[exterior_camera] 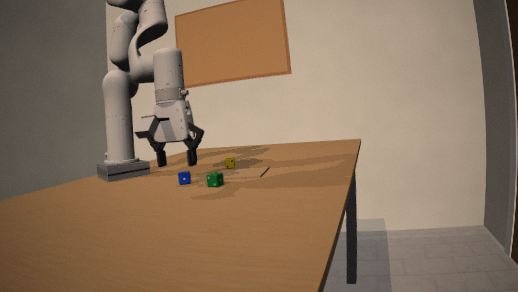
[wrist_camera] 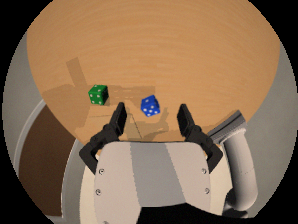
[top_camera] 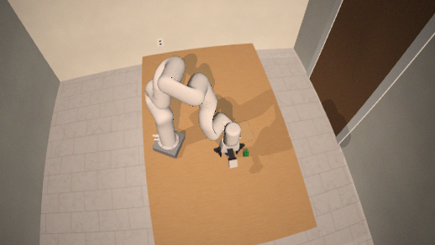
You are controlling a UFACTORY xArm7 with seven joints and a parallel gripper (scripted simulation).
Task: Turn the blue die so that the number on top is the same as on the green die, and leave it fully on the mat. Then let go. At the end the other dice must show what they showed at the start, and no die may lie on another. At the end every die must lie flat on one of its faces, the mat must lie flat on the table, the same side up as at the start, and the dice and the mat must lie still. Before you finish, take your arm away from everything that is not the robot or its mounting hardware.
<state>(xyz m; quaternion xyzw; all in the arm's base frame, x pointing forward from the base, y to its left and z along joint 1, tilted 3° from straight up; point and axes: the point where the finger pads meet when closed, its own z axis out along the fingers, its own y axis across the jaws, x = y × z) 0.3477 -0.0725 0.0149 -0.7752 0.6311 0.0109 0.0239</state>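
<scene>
Right now the blue die is 20 mm to the left of my hand and 40 mm below it. Round my hand: green die (110 mm ahead, 20 mm to the left, 40 mm below); then yellow die (20 mm behind, 250 mm to the left, 40 mm below).
</scene>
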